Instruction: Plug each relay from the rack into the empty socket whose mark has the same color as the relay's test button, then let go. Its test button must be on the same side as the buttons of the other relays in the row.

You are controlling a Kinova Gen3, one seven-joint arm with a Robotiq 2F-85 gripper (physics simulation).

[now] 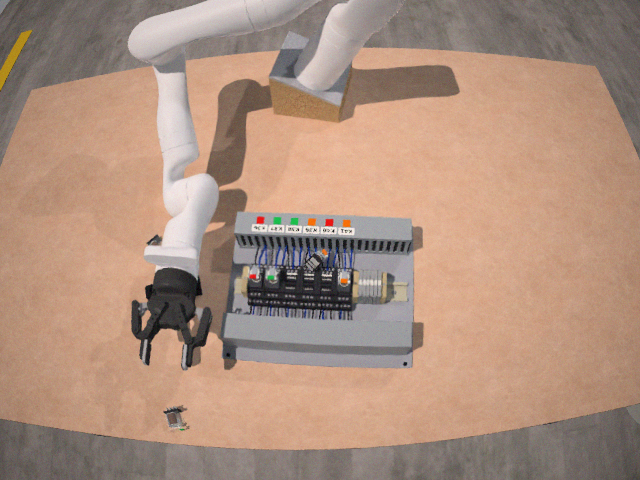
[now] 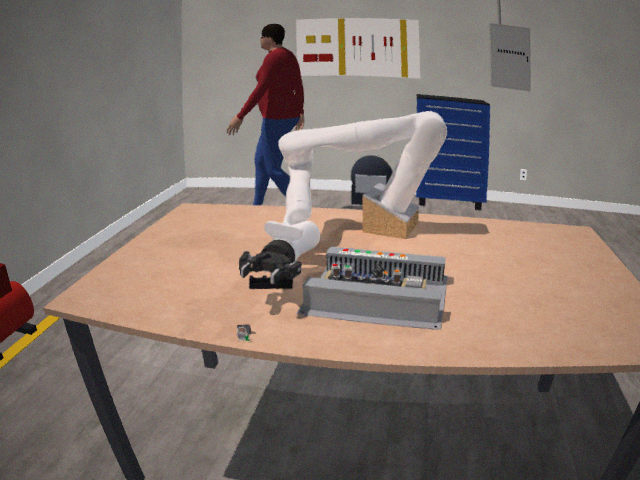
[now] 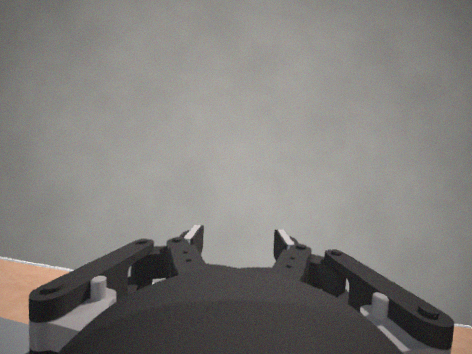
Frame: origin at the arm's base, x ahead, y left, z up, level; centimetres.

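Where they show: gripper, fingertip midpoint: (image 1: 164,366) (image 2: 256,276) (image 3: 238,239); arm's base at its link origin: (image 1: 314,74) (image 2: 392,204).
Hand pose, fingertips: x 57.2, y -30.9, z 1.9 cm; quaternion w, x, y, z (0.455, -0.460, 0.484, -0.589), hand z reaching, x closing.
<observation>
Each offset is from my fingertips to the centre of the thing. "spot": to the spot under its first point.
My gripper (image 1: 164,360) (image 2: 268,269) (image 3: 238,239) is open and empty, above the table left of the panel. A relay with a green button {dy -2.2, dx +7.1, dz -9.6 cm} (image 1: 175,418) (image 2: 243,332) lies on its side near the front table edge, apart from the fingers. A relay with an orange button {dy +25.7, dx -17.8, dz -6.9 cm} (image 1: 314,259) (image 2: 378,270) lies askew at the back of the socket row. A third relay {dy -3.7, dx -26.2, dz -9.6 cm} (image 1: 154,240) is mostly hidden by the arm. Empty sockets stand under the green mark {dy +23.0, dx -24.2, dz -4.4 cm} (image 1: 294,221), orange mark {dy +25.8, dx -23.6, dz -4.4 cm} (image 1: 311,222) and red mark {dy +28.7, dx -23.0, dz -4.4 cm} (image 1: 329,222). Plugged relays are red {dy +15.3, dx -15.7, dz -5.9 cm} (image 1: 253,277), green {dy +18.1, dx -15.1, dz -5.9 cm} (image 1: 271,277) and orange {dy +29.5, dx -12.8, dz -5.9 cm} (image 1: 344,279).
A black rack (image 2: 270,282) is largely hidden beneath the gripper. The grey panel has a raised rear duct {spot: dy +37.7, dx -20.3, dz -4.4 cm} (image 1: 385,229) and a front duct {dy +23.8, dx -4.5, dz -7.4 cm} (image 1: 317,330) around the socket row. Terminal blocks {dy +33.4, dx -12.0, dz -7.8 cm} (image 1: 369,286) stand right of the sockets. A person (image 2: 279,85) is beyond the table.
</observation>
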